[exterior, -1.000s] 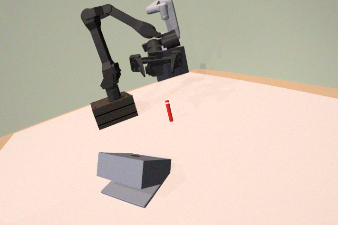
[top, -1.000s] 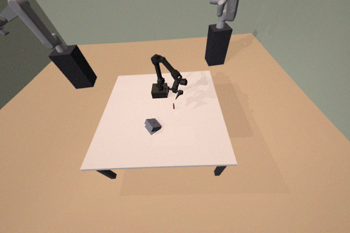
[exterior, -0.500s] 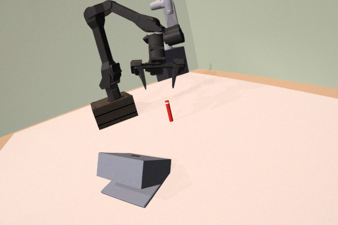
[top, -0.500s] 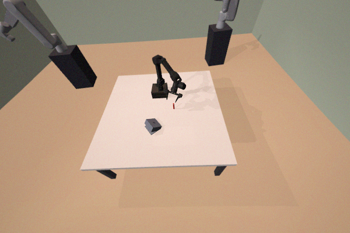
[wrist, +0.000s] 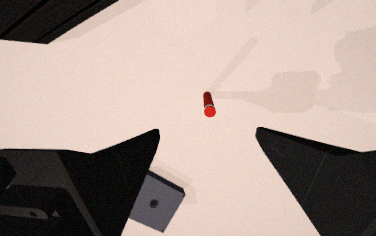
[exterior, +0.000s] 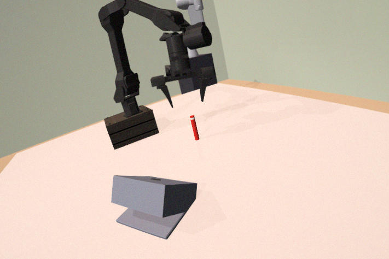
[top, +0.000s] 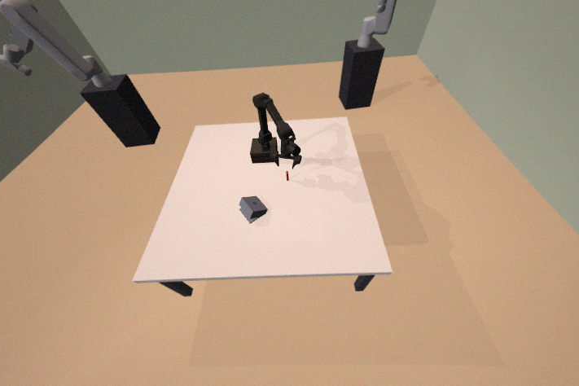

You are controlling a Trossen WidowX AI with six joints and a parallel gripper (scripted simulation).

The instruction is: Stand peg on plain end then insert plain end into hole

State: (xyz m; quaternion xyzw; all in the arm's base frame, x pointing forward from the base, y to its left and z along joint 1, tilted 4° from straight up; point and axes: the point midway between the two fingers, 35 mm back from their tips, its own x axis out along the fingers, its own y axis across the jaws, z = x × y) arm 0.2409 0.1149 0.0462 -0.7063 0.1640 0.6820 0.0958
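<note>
Right now the red peg is 1 cm to the left of my gripper tip and 6 cm below it. Also, from my gripper tip: flat grey base plate 21 cm ahead, 24 cm to the right, 12 cm below; then grey sloped panel 21 cm ahead, 23 cm to the right, 8 cm below.
</note>
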